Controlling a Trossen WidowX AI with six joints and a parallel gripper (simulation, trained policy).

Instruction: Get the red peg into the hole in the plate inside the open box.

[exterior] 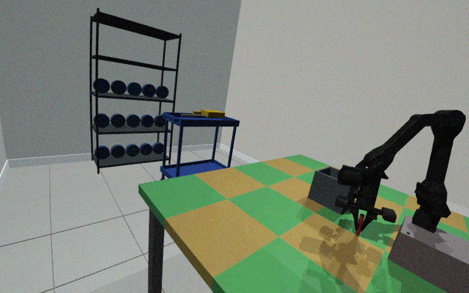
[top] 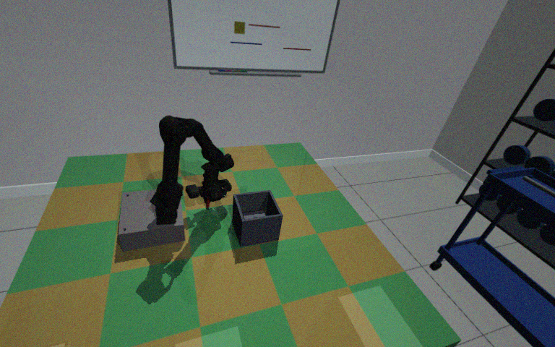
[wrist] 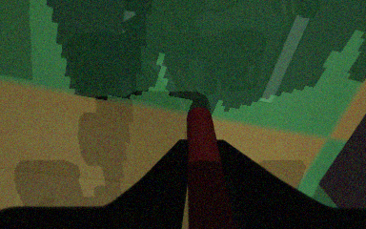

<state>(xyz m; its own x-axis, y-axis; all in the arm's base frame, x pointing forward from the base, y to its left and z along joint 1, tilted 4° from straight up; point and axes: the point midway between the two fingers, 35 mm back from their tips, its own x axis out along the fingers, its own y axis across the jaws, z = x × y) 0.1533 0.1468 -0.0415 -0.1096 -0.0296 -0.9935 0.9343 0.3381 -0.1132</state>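
The light grey plate is 190 mm ahead of my gripper tip, 160 mm to the right of it and 20 mm above it. Also, from my gripper tip: red peg 20 mm above.
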